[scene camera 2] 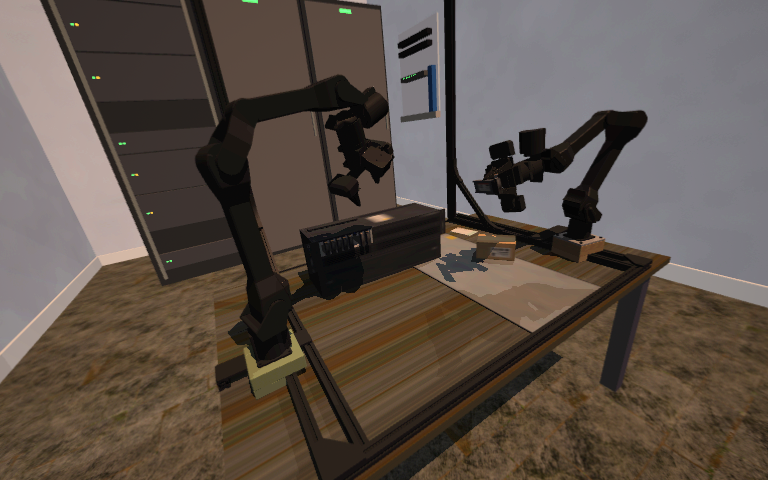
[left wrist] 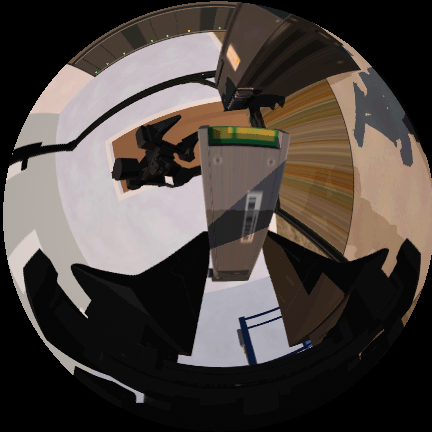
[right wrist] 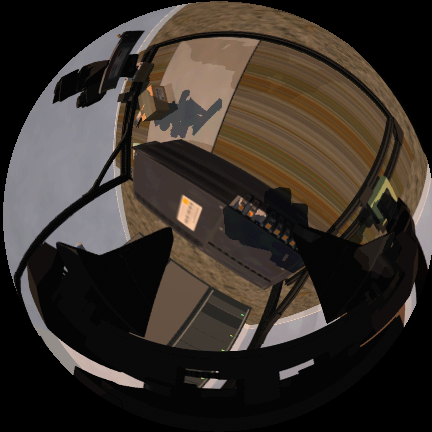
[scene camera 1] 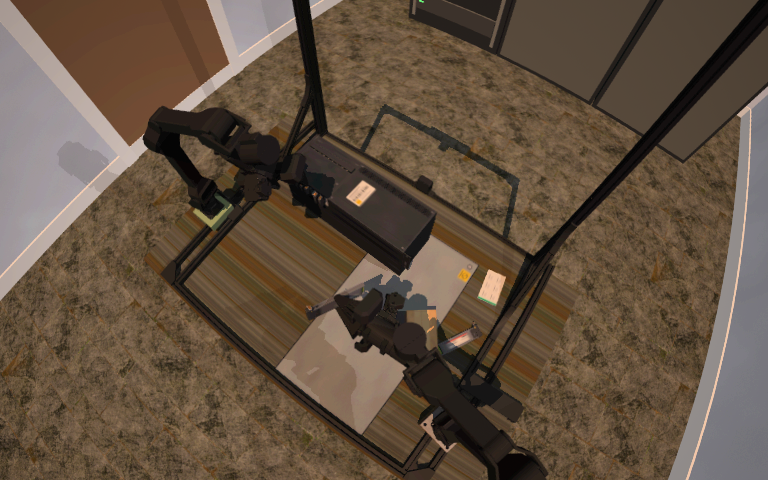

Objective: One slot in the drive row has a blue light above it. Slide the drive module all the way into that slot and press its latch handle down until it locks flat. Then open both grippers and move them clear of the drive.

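Seen in the pictures: left gripper, between the fingertips: (scene camera 2: 485, 186) (left wrist: 235, 236) (scene camera 1: 335, 301); right gripper, between the fingertips: (scene camera 2: 368, 194) (left wrist: 192, 123) (right wrist: 235, 232) (scene camera 1: 293, 186); left arm's base, origin of its link: (scene camera 2: 578, 236) (scene camera 1: 447, 425); right arm's base, origin of its link: (scene camera 2: 272, 351) (right wrist: 385, 203) (scene camera 1: 211, 207).
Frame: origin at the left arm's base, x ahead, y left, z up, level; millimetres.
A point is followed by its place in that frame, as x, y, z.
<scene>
The drive module (scene camera 1: 325, 306) {378, 42, 234} (scene camera 2: 483, 186) {379, 11, 220} (left wrist: 240, 185) {363, -23, 216} is a long grey bar with a green and gold connector at one end. My left gripper (scene camera 1: 350, 302) {377, 18, 220} (left wrist: 235, 236) {377, 18, 220} is shut on it and holds it in the air above the grey mat. The state of its latch handle is too small to tell. The black chassis (scene camera 1: 390, 220) {480, -236, 114} (scene camera 2: 402, 243) {543, -172, 35} (right wrist: 160, 175) {501, -204, 114} stands at the back of the table, with its drive row (scene camera 2: 345, 243) {732, -125, 92} (right wrist: 270, 227) {730, -151, 81} at its left end in scene camera 2. A blue light cannot be made out. My right gripper (scene camera 2: 368, 192) {661, -81, 229} (right wrist: 235, 232) {661, -81, 229} is open and empty above the drive-row end.
A cardboard box (scene camera 1: 416, 320) {255, -130, 1} (scene camera 2: 495, 249) {249, -90, -22} (right wrist: 154, 102) {269, -109, -2} stands on the grey mat (scene camera 1: 368, 390) {204, 86, -60} (scene camera 2: 526, 288) {295, 97, -59}, near the left arm. A white card (scene camera 1: 491, 286) {180, -381, -60} lies right of the mat. A small labelled item (scene camera 1: 459, 339) {137, -193, -52} shows beside the left arm. Dark frame bars edge the table.
</scene>
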